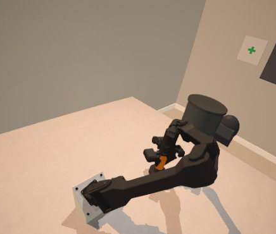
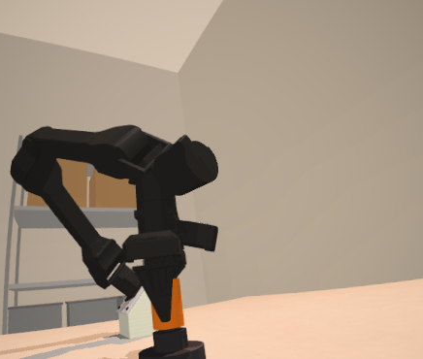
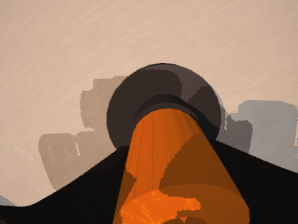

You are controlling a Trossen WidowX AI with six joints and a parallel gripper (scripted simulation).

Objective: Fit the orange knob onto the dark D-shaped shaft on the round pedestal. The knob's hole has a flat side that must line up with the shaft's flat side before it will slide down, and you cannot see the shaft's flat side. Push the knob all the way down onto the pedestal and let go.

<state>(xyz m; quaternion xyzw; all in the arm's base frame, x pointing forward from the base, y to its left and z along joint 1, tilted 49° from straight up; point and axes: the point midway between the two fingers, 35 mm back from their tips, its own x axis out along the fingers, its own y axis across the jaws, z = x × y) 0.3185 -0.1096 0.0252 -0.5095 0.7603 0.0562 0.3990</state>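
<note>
My gripper tip is 2 cm below the orange knob. Round my gripper tip: dark pedestal 3 cm below.
</note>
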